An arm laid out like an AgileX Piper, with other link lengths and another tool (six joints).
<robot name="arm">
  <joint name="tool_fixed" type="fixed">
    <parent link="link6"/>
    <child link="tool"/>
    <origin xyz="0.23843 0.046 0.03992" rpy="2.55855 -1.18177 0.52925"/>
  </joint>
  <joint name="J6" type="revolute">
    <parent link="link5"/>
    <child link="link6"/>
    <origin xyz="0.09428 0 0.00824" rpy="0 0 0"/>
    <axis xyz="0.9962 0 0.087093"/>
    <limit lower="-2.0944" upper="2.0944"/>
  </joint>
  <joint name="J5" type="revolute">
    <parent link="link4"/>
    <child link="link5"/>
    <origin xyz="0 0 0" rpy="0 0 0"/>
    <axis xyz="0 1 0"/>
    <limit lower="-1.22" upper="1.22"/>
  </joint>
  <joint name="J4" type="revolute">
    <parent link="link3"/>
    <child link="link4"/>
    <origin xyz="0.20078 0 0.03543" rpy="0 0 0"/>
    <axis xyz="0.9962 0 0.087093"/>
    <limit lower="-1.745" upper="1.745"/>
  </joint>
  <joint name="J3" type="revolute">
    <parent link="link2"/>
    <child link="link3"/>
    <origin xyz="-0.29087 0 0.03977" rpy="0 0 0"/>
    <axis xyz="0 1 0"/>
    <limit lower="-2.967" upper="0"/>
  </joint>
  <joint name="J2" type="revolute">
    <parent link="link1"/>
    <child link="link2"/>
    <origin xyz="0 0 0" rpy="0 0 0"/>
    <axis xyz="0 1 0"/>
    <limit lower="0" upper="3.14"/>
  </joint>
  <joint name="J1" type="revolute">
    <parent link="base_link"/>
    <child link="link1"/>
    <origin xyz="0 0 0.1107" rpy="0 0 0"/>
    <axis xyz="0 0 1"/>
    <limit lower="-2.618" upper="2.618"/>
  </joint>
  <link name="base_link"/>
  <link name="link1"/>
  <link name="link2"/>
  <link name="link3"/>
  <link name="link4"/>
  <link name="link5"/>
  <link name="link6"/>
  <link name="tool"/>
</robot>
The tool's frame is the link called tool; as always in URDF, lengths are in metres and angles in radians.
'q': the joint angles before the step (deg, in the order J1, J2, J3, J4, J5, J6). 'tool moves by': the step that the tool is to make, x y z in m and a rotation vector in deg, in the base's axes. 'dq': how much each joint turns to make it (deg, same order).
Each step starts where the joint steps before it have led.
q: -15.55, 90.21, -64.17, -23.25, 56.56, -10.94
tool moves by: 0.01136, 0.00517, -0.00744, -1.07, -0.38, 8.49
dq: 0.01, 0.00, 2.78, -0.01, -6.11, -6.87
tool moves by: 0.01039, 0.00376, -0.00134, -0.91, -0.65, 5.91
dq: -0.01, -0.01, 1.05, 0.40, -3.76, -5.26
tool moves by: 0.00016, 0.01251, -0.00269, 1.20, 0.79, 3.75
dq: 0.00, 0.01, 0.00, 3.01, -0.38, -5.42
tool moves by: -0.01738, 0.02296, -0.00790, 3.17, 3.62, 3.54
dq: 0.00, 0.00, 0.00, 5.12, 2.94, -7.02
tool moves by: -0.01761, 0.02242, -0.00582, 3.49, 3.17, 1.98
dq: -0.01, 0.00, 0.18, 4.40, 3.10, -4.68
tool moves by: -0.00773, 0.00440, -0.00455, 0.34, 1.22, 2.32
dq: 0.00, 0.00, 1.02, 0.63, -0.12, -2.66
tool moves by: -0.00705, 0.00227, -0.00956, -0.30, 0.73, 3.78
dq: 0.00, -0.01, 2.76, 0.04, -2.63, -3.51
